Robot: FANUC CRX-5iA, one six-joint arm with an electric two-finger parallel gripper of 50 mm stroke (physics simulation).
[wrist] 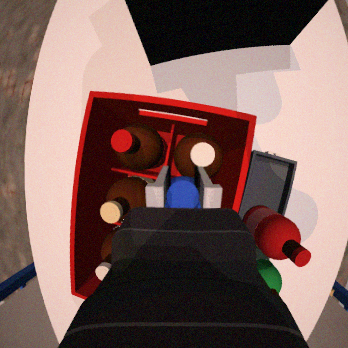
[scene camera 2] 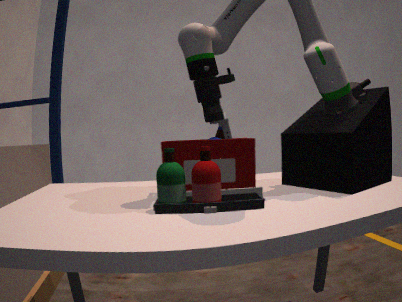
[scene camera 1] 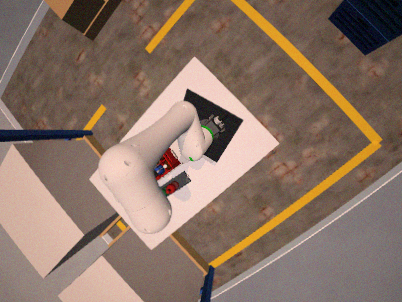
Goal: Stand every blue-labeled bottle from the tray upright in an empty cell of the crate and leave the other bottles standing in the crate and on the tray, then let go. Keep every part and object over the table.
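Where they show: gripper, fingertip midpoint: [wrist: 182,175] [scene camera 1: 160,166]; arm's base, origin of the base link: [scene camera 2: 342,108] [scene camera 1: 207,130].
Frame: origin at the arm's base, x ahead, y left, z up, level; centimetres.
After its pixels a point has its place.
My gripper [wrist: 182,175] @(x 44.2, y 0.7, z -10.2 cm) [scene camera 2: 223,131] @(x 44.2, y 0.7, z -10.2 cm) is shut on the neck of the blue bottle [wrist: 183,191] @(x 45.1, y 1.1, z -6.6 cm) [scene camera 2: 216,138] @(x 47.6, y 3.3, z -9.7 cm), just above the crate. The bottle's body is mostly down inside the red crate [scene camera 2: 172,150] [wrist: 79,195] @(x 49.2, y -10.6, z -10.6 cm) [scene camera 1: 172,157] @(x 36.7, y -0.6, z -20.5 cm), behind its front wall in scene camera 2; its base is hidden. Brown bottles with red [wrist: 122,140] @(x 41.9, y -6.7, z -11.3 cm), white [wrist: 202,154] @(x 41.5, y 2.3, z -11.3 cm), cream [wrist: 111,212] @(x 50.4, y -6.4, z -11.2 cm) and another white cap [wrist: 103,271] @(x 59.0, y -6.6, z -11.2 cm) stand in other crate cells. A red bottle [scene camera 2: 206,181] @(x 51.6, y 22.6, z -19.8 cm) [wrist: 280,235] @(x 50.2, y 17.2, z -15.6 cm) [scene camera 1: 171,187] @(x 49.2, y 18.1, z -15.8 cm) and a green bottle [scene camera 2: 171,182] @(x 60.1, y 22.7, z -19.7 cm) [wrist: 269,277] @(x 57.9, y 18.5, z -16.0 cm) stand on the dark tray [scene camera 2: 240,204] @(x 43.5, y 23.4, z -26.0 cm) [wrist: 267,182] @(x 42.9, y 18.8, z -27.0 cm).
The black pedestal [scene camera 2: 335,150] @(x 11.0, y 13.4, z -14.4 cm) [scene camera 1: 227,127] @(x -10.8, y 5.3, z 4.3 cm) that carries the arm stands beside the crate on the white table [scene camera 1: 250,142] @(x -18.4, y 23.0, z -27.6 cm) [scene camera 2: 100,230] @(x 74.8, y 39.6, z -27.5 cm). The tray lies close along the crate's side. The arm [scene camera 1: 135,185] @(x 13.8, y 6.4, z 62.5 cm) covers part of the crate and tray in scene camera 1.
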